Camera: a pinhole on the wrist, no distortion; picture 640 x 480 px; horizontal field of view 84.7 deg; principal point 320.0 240.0 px. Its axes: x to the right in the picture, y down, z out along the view. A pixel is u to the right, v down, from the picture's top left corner.
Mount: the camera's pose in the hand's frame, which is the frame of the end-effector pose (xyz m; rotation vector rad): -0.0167 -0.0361 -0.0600 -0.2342 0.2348 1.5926
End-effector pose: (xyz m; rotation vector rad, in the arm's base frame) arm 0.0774 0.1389 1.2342 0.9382 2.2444 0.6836
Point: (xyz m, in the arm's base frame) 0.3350 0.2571 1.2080
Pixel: 441.9 267.4
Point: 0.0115 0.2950 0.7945
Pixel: outside the picture
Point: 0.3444 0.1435 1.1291
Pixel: 314.6 340.9
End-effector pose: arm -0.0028 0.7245 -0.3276 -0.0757 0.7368 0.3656
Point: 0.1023 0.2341 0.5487
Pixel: outside the picture
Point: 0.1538 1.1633 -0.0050
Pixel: 469.5 209.9
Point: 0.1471 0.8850 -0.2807
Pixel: 404.1 46.7
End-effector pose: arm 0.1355 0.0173 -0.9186 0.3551 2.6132 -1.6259
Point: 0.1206 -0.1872 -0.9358
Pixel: 150.7 245.6
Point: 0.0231 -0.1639 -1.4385
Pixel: 466.8 122.0
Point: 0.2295 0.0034 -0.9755
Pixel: 538.4 437.6
